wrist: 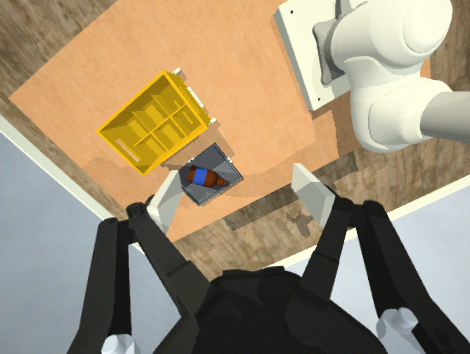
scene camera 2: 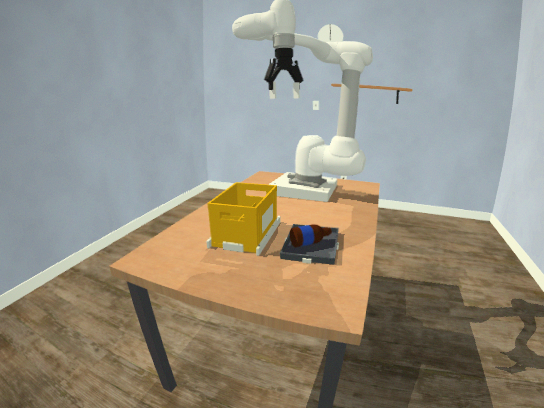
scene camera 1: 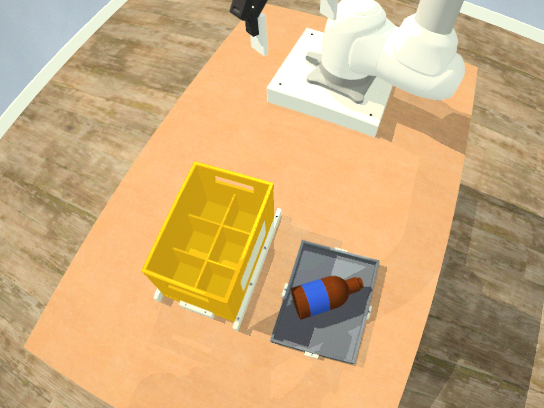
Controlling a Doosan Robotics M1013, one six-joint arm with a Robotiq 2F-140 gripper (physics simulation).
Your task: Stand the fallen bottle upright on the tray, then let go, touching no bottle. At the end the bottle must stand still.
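Places are measured from the arm's base along level axes (x right, y ahead, z up), in millimetres.
Pixels of known places: gripper, between the fingertips: (wrist: 237, 178) (scene camera 2: 285, 98) (scene camera 1: 295, 31); arm's base, origin of its link: (wrist: 342, 46) (scene camera 2: 308, 182) (scene camera 1: 344, 75).
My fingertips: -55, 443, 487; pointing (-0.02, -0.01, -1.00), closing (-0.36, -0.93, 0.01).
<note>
For each thing: its top centre in the pictures, then the offset to it from my fingertips, as dx, dy, dz. Level surfaces: height alone.
- brown bottle, centre of its top: (scene camera 1: 331, 288) (scene camera 2: 312, 225) (wrist: 207, 182) -195, +174, -460
- grey tray, centre of its top: (scene camera 1: 327, 299) (scene camera 2: 312, 239) (wrist: 206, 178) -199, +184, -513
- yellow crate, centre of its top: (scene camera 1: 208, 226) (wrist: 151, 129) (scene camera 2: 244, 193) +75, +211, -363
- table, height of its surface: dz -539
A brown bottle (scene camera 1: 320, 296) (scene camera 2: 306, 235) (wrist: 204, 176) with a blue band lies on its side in the grey tray (scene camera 1: 313, 352) (scene camera 2: 310, 259) (wrist: 200, 204). In scene camera 1 its neck points right, towards the tray's right wall, and its base is near the left wall. My gripper (scene camera 2: 284, 93) (wrist: 237, 178) is open and empty, high above the table and well away from the bottle, with its fingers pointing down in scene camera 2. In scene camera 1 parts of the fingers show at the top edge.
A yellow crate (scene camera 1: 256, 215) (scene camera 2: 227, 225) (wrist: 120, 155) with inner dividers stands beside the tray, held by white rails (scene camera 1: 257, 270). The arm's white base plate (scene camera 1: 322, 113) (scene camera 2: 300, 191) (wrist: 295, 65) is at the far end of the table (scene camera 1: 150, 185) (scene camera 2: 200, 280) (wrist: 240, 60).
</note>
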